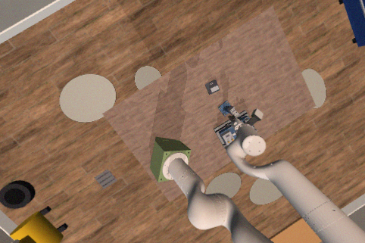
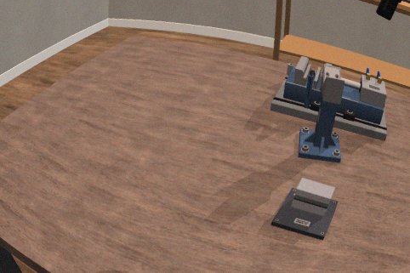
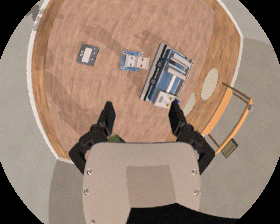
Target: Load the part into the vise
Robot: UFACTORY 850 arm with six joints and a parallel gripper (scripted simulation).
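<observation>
The part is 290 mm below my hand, 200 mm to the left of it and 30 mm ahead of it. From my hand the other things lie so: air cylinder (240 mm below, 190 mm to the right, 30 mm behind).
</observation>
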